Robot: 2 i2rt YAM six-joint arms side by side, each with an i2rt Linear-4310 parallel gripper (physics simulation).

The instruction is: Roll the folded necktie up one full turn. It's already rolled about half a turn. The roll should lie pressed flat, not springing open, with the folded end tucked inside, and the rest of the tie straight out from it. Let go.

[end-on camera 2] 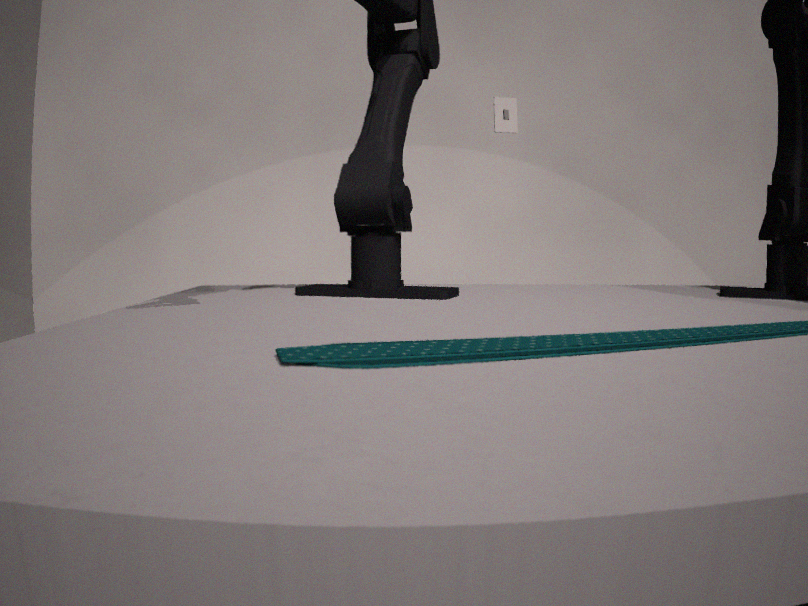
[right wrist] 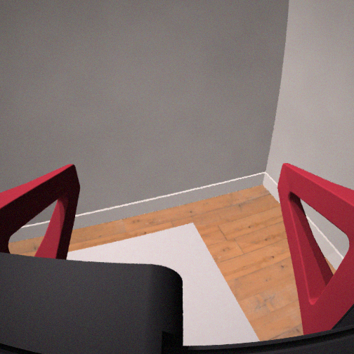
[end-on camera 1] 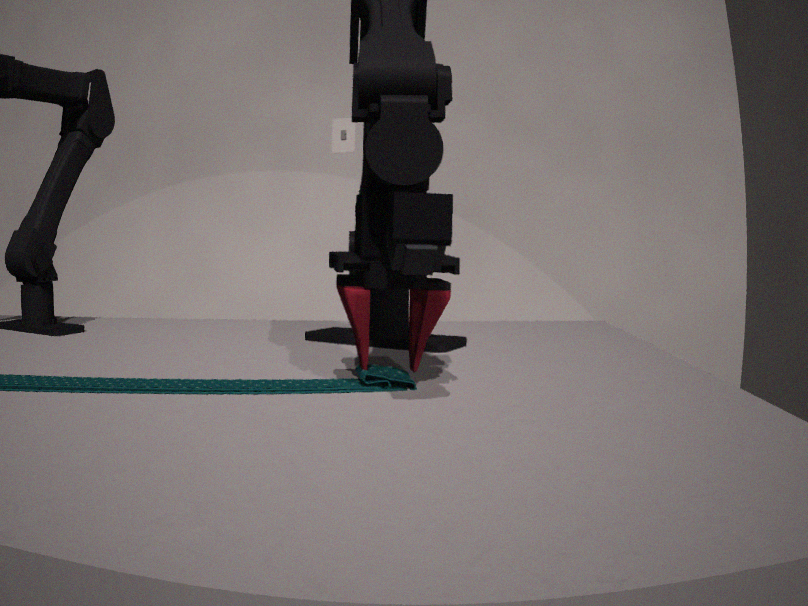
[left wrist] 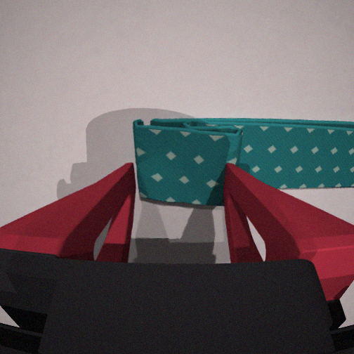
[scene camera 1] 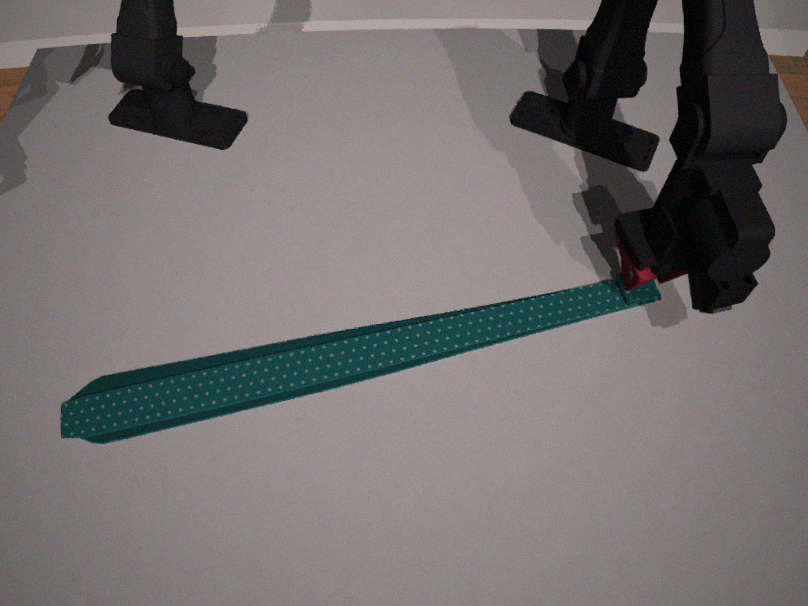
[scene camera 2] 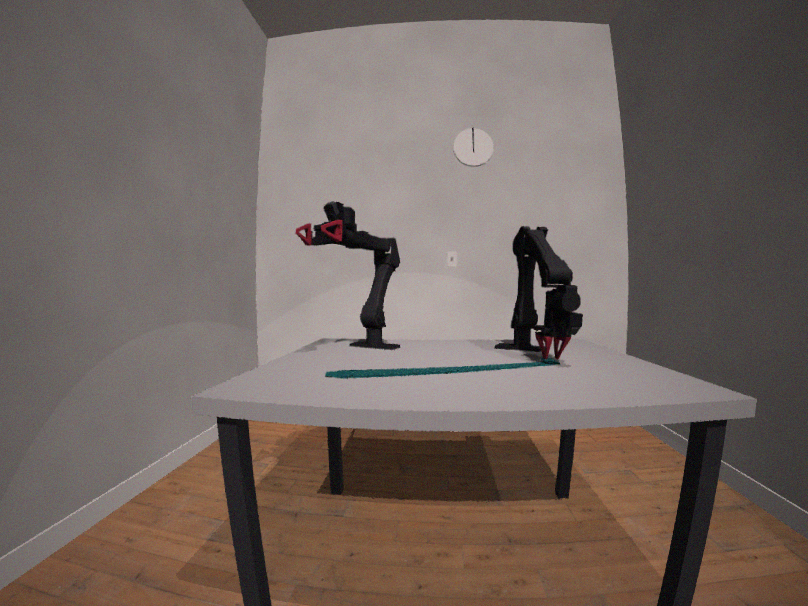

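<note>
The teal dotted necktie (scene camera 1: 339, 355) (scene camera 2: 443, 370) (end-on camera 1: 195, 386) (end-on camera 2: 522, 345) (left wrist: 295, 160) lies straight on the table. Its folded end (scene camera 1: 647, 292) (end-on camera 1: 388, 375) (left wrist: 172, 150) is a short flap doubled over the strip, with small gaps between layers at the side. My left gripper (scene camera 1: 642, 285) (scene camera 2: 552, 357) (end-on camera 1: 389, 369) (left wrist: 179, 174) points down, partly open, its fingertips low at the two ends of the fold. The picture-left tip in end-on camera 1 is at the flap's inner edge; contact is unclear. My right gripper (scene camera 2: 319, 233) (right wrist: 178, 174) is wide open, empty and high above the table.
The grey-white table (scene camera 1: 391, 508) (scene camera 2: 456, 397) (end-on camera 1: 424, 489) (end-on camera 2: 391, 443) carries both arm bases; the right arm's base (scene camera 1: 176, 120) (end-on camera 2: 377, 291) and the left arm's base (scene camera 1: 584, 133) (end-on camera 1: 385, 339) stand behind the tie. The tie's wide end (scene camera 1: 78, 420) lies at the picture's left.
</note>
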